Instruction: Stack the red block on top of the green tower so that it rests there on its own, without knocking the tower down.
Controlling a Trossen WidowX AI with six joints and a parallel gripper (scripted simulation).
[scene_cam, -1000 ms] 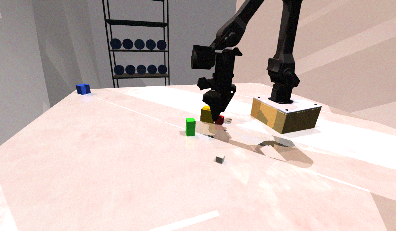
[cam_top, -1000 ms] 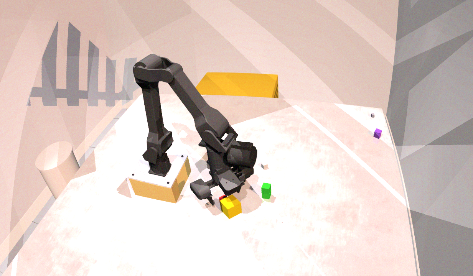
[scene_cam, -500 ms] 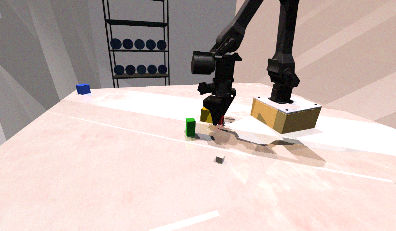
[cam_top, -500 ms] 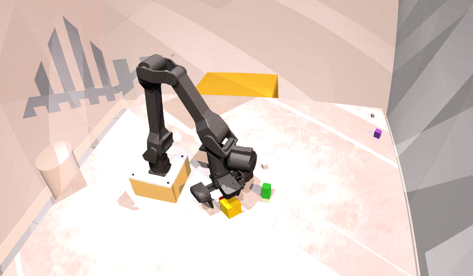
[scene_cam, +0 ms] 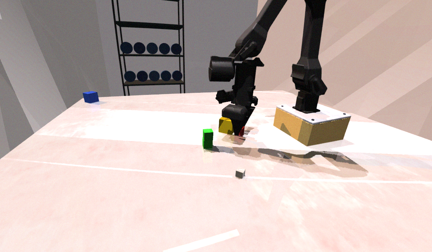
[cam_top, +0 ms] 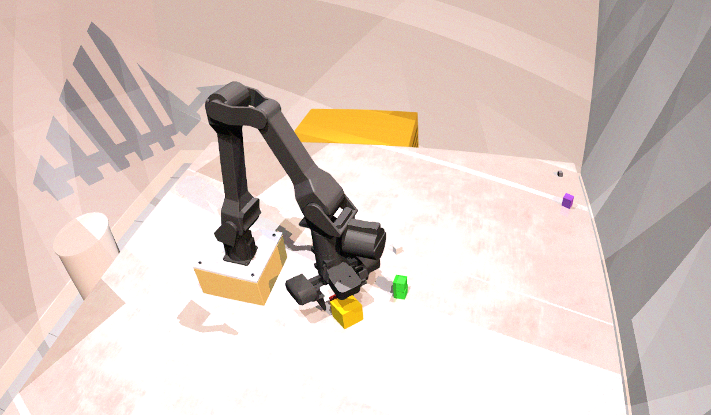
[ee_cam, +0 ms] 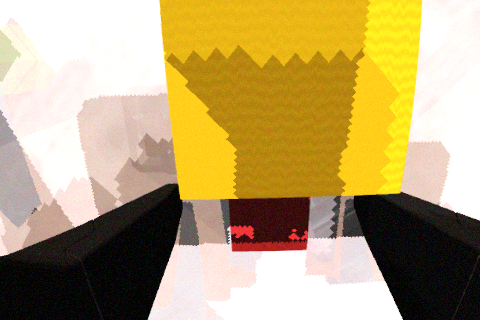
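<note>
Now: the yellow cube 30 mm ahead of my gripper tip, 30 mm to the right of it and 10 mm above it. Round my gripper tip: blue cube: 560 mm ahead, 520 mm to the right, 10 mm above; red block: right at my gripper tip; purple cube: 550 mm ahead, 440 mm to the left, 10 mm above.
</note>
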